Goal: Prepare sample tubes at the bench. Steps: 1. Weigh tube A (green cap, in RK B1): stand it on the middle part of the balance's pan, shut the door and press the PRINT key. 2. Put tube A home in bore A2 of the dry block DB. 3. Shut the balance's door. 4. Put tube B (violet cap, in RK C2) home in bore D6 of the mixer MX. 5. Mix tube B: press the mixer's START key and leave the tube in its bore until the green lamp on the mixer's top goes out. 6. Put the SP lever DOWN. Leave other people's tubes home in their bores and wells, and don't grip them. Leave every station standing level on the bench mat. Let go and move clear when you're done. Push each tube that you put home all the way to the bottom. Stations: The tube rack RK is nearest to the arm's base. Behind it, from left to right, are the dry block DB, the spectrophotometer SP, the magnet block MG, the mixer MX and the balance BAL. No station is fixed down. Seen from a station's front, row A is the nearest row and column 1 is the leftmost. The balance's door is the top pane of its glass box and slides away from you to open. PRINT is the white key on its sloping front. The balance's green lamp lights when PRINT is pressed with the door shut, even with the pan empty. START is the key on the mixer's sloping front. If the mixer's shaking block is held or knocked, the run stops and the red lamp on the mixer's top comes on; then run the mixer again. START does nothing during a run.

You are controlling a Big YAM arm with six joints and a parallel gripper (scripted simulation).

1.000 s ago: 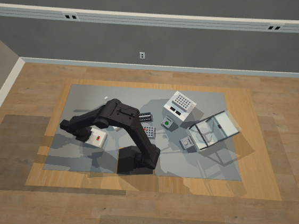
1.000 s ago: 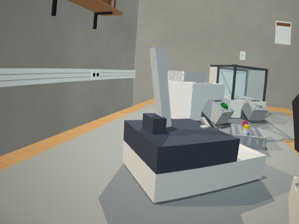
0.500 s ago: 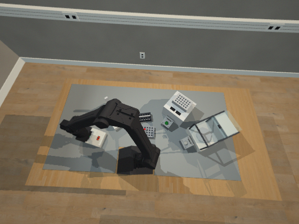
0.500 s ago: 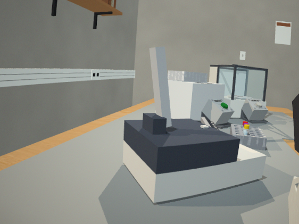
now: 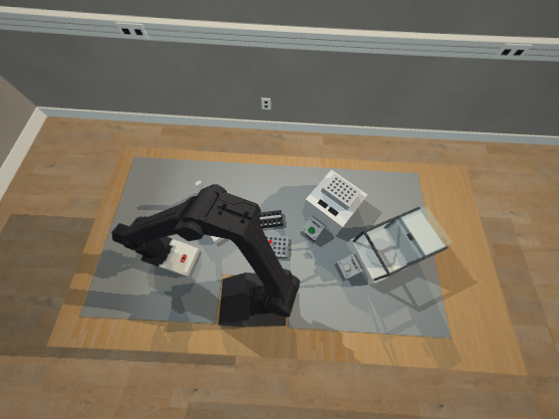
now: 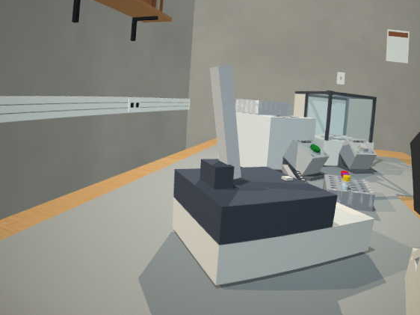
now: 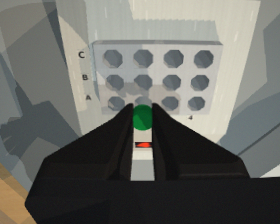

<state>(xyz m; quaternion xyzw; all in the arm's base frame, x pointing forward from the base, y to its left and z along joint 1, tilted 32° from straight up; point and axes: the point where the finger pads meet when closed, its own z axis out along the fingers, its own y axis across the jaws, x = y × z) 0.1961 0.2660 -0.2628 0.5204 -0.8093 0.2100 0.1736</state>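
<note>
Right now the dry block is 10 mm to the right of my hand and 50 mm below it. Also, from my hand: SP lever: 230 mm ahead, 150 mm to the right, 60 mm above; rack RK: 10 mm ahead, 410 mm to the right, 70 mm below; violet-capped tube B: 20 mm ahead, 380 mm to the right, 60 mm below.
</note>
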